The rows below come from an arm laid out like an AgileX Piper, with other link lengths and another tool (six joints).
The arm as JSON. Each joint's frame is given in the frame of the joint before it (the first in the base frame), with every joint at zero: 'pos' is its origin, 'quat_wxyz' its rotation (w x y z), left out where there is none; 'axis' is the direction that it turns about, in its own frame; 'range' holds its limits. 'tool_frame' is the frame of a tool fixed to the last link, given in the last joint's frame.
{
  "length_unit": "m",
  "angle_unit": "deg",
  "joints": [
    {
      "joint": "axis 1",
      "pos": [
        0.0,
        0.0,
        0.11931
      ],
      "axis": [
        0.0,
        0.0,
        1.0
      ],
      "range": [
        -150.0,
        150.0
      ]
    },
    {
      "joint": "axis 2",
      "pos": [
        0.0,
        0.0,
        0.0
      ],
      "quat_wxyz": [
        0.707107,
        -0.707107,
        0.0,
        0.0
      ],
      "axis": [
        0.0,
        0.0,
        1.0
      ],
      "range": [
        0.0,
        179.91
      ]
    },
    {
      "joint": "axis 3",
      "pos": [
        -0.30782,
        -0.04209,
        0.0
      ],
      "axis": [
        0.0,
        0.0,
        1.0
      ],
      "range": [
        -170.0,
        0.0
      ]
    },
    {
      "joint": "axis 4",
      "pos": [
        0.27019,
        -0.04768,
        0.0
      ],
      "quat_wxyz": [
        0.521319,
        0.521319,
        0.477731,
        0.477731
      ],
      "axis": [
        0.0,
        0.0,
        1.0
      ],
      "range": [
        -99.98,
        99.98
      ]
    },
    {
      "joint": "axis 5",
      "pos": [
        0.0,
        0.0,
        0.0
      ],
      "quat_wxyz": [
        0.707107,
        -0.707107,
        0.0,
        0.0
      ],
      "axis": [
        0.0,
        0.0,
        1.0
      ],
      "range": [
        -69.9,
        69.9
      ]
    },
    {
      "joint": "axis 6",
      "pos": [
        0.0,
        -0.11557,
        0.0
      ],
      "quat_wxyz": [
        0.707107,
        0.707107,
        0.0,
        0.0
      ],
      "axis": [
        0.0,
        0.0,
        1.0
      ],
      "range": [
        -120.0,
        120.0
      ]
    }
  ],
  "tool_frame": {
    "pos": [
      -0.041,
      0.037,
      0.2
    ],
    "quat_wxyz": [
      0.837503,
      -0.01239,
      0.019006,
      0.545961
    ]
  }
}
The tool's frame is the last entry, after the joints.
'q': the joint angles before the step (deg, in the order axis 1, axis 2, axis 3, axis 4, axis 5, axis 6). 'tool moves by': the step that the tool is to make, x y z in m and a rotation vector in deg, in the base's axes. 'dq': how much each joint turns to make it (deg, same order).
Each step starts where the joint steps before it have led.
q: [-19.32, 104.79, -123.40, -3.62, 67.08, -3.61]
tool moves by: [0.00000, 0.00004, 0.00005, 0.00, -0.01, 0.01]
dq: [0.00, -0.01, 0.01, 0.01, -0.01, -0.01]
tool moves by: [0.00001, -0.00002, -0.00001, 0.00, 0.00, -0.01]
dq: [0.00, 0.00, 0.00, -0.01, 0.00, 0.01]
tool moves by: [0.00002, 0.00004, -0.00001, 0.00, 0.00, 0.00]
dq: [0.01, 0.00, 0.00, -0.01, 0.00, 0.01]
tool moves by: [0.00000, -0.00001, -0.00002, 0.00, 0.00, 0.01]
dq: [-0.01, 0.00, 0.01, 0.01, -0.01, -0.02]
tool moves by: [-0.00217, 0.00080, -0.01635, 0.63, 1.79, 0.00]
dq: [0.00, -0.01, 1.89, 0.00, 0.02, 0.00]
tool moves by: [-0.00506, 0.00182, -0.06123, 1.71, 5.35, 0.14]
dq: [0.01, -0.05, 8.59, -0.11, -2.94, 0.01]
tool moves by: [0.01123, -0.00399, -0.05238, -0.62, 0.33, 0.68]
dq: [-0.01, 0.21, 10.78, -0.59, -10.91, -0.01]
